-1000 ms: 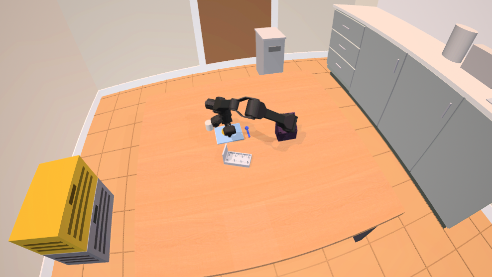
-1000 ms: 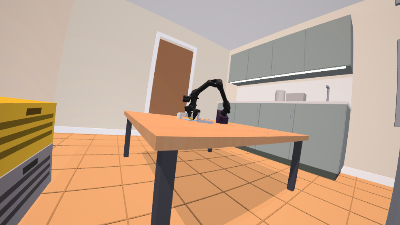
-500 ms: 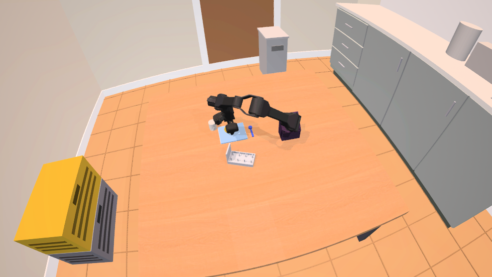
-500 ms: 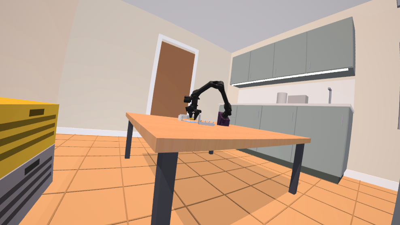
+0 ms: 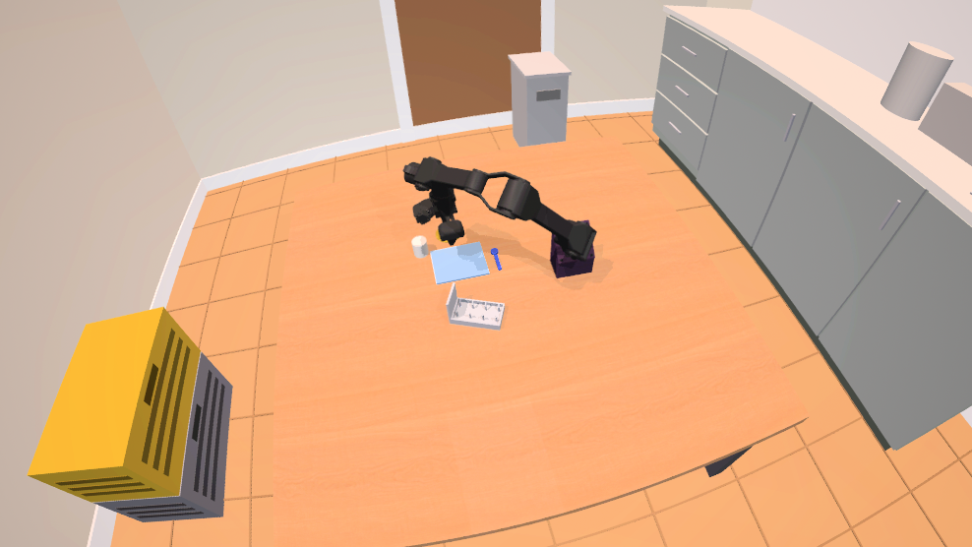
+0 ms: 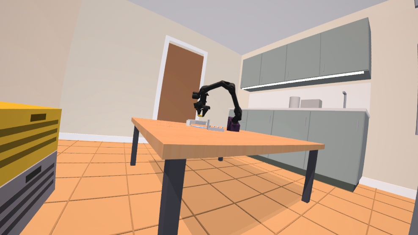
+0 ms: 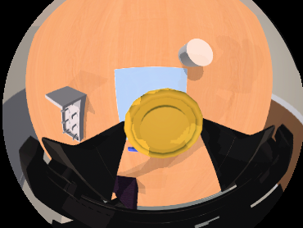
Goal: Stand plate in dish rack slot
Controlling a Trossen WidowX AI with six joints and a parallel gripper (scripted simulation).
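Right now my gripper tip is 10 mm past the grey dish rack, 210 mm to the right of it and 80 mm above it. Also, from my gripper tip: white cup (80 mm ahead, 70 mm to the right, 70 mm below); yellow plate (10 mm above); light blue mat (20 mm behind, 10 mm to the left, 100 mm below).
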